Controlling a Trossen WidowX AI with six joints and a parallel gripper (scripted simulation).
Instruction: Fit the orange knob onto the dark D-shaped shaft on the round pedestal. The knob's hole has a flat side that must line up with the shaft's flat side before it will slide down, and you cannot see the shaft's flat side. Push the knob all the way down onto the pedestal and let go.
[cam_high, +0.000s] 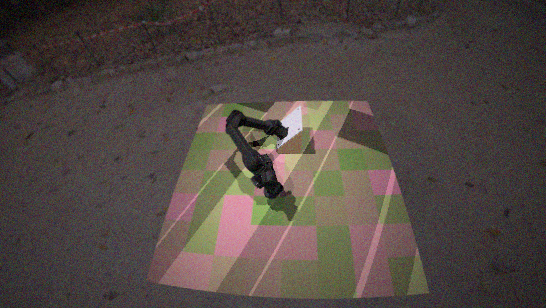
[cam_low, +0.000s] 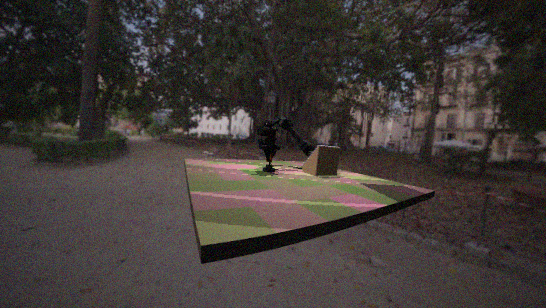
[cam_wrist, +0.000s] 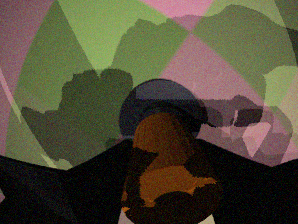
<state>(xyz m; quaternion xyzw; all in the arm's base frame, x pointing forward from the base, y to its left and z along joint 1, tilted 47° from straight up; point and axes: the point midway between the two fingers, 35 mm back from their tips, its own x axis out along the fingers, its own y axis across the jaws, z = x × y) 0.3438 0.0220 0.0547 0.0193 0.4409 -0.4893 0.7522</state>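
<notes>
My gripper tip is now 1 cm past the round dark pedestal and 4 cm above it. The rest, counted from my gripper tip: orange knob 2 cm above.
</notes>
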